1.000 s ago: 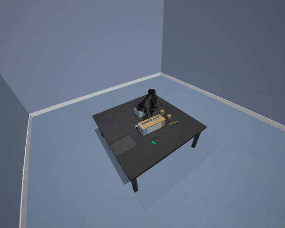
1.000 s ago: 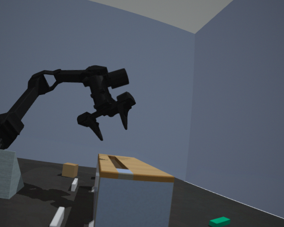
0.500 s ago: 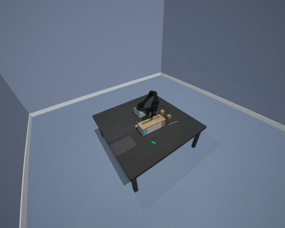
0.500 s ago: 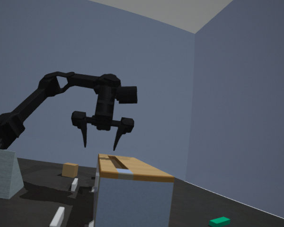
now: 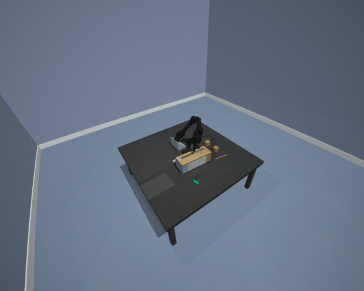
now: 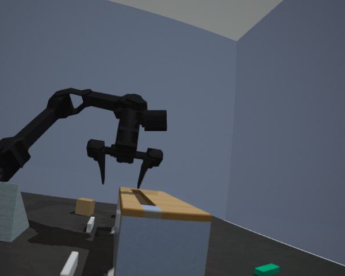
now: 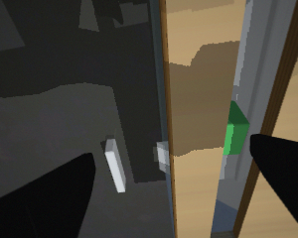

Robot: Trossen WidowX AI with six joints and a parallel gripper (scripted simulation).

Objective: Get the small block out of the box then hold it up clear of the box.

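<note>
My gripper tip is 30 mm short of the box, 10 mm to the left of it and 80 mm above it. Round my gripper tip: thin stick 190 mm ahead, 310 mm to the left, 140 mm below; then green block 40 mm ahead, 40 mm to the right, 60 mm below.
</note>
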